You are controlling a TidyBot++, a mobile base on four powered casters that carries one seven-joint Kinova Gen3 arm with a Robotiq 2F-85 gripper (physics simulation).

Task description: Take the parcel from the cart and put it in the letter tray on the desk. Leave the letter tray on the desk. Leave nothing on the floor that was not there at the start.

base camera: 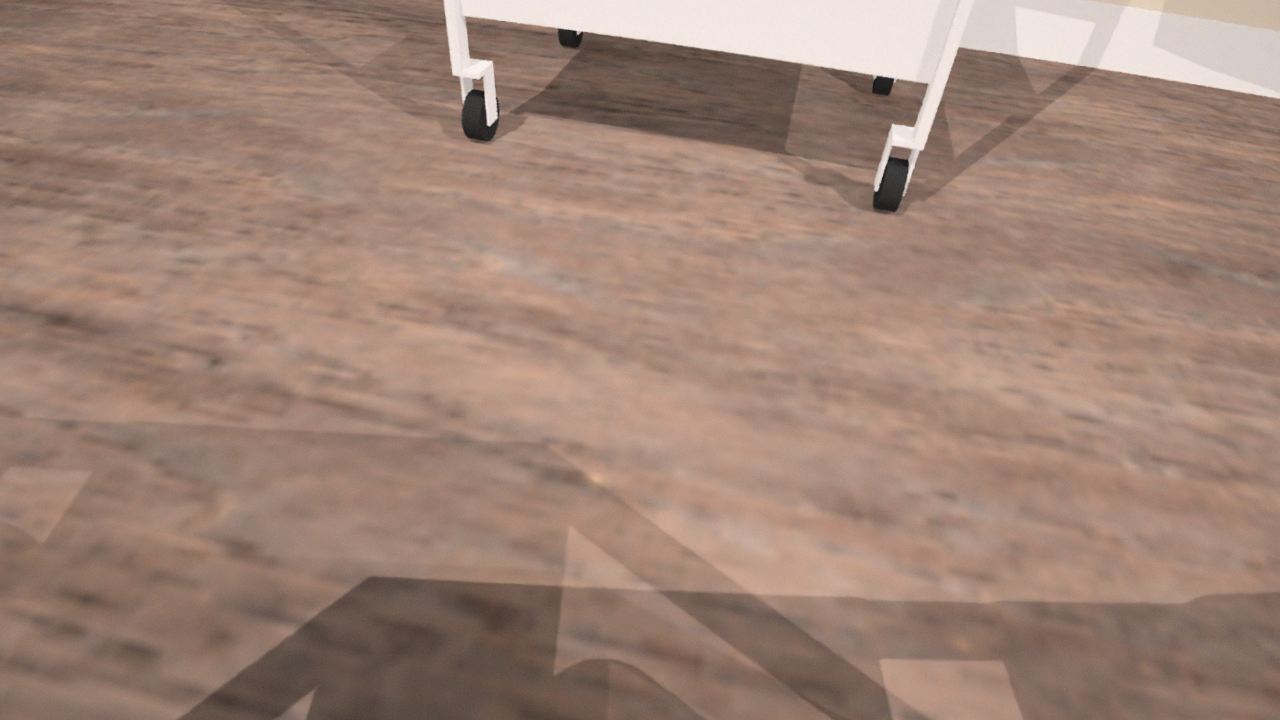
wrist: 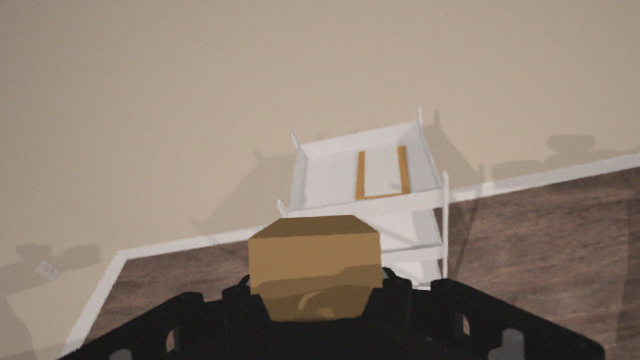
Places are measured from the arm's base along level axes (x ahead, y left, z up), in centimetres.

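Where they show: gripper, fingertip midpoint: [wrist: 318,279].
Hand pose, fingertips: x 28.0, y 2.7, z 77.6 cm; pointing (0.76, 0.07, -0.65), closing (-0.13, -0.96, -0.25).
Things, the pixels of their top centre, and the offset from my fingertips. Level surfaces: height alone.
- parcel, top centre: [wrist: 277,210] dx -0.5, dy -0.1, dz +6.5 cm
- flat white thing, top centre: [wrist: 381,169] dx +61.7, dy -17.2, dz -49.6 cm
- wooden floor, surface height: dz -117.2 cm
The parcel [wrist: 315,260], a plain brown box, is between the fingers of my gripper [wrist: 318,279] in the wrist view. The gripper is shut on it and holds it up in the air. The white cart [base camera: 698,40] [wrist: 365,204] stands beyond it; in the base view its lower edge, legs and black wheels show at the top. In the wrist view its top shelf holds a flat white thing [wrist: 382,172] with orange-brown edges. The desk and the letter tray do not show in either view.
A beige wall [wrist: 200,75] with a white skirting board [wrist: 190,240] runs behind the cart. A wall corner is at the left in the wrist view, with a small socket plate [wrist: 47,270] on the wall. Shadows fall across the wooden floor [base camera: 626,313].
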